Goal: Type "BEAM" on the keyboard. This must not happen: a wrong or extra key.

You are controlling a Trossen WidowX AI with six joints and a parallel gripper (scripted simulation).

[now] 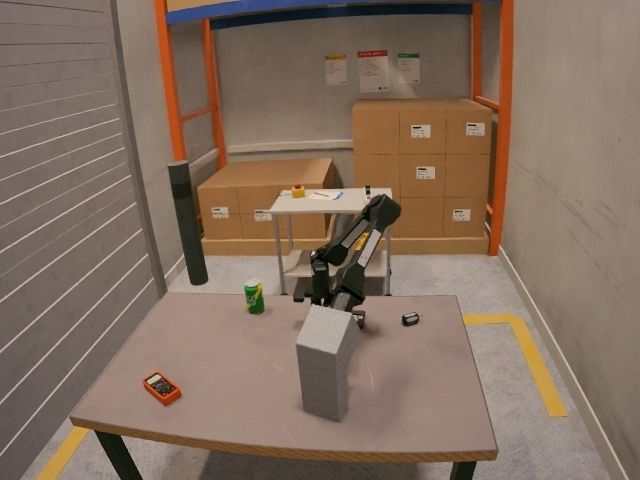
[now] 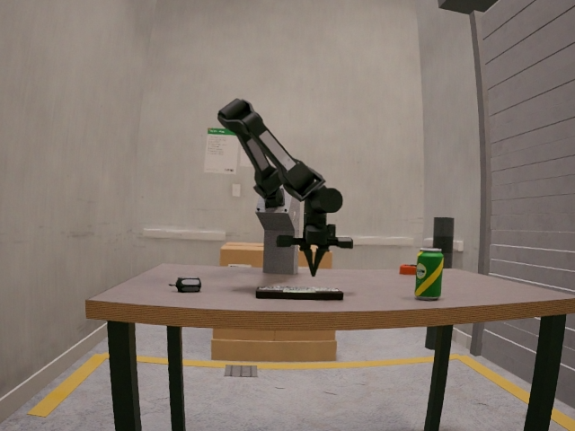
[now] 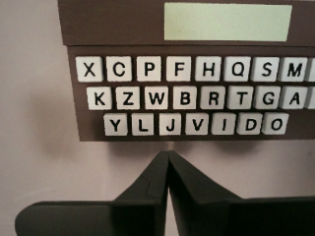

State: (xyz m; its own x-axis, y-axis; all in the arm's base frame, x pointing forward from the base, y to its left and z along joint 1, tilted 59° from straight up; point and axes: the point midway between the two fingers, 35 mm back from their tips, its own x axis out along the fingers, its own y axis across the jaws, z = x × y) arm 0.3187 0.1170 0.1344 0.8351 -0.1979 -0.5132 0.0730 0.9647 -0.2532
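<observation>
The key is 20 mm ahead of my hand, 90 mm to the right of it and 60 mm below it. The rest, counted from my hand: orange multimeter: 350 mm behind, 480 mm to the left, 60 mm below; small black device: 10 mm ahead, 320 mm to the right, 60 mm below; can: 120 mm ahead, 260 mm to the left, 20 mm below.
</observation>
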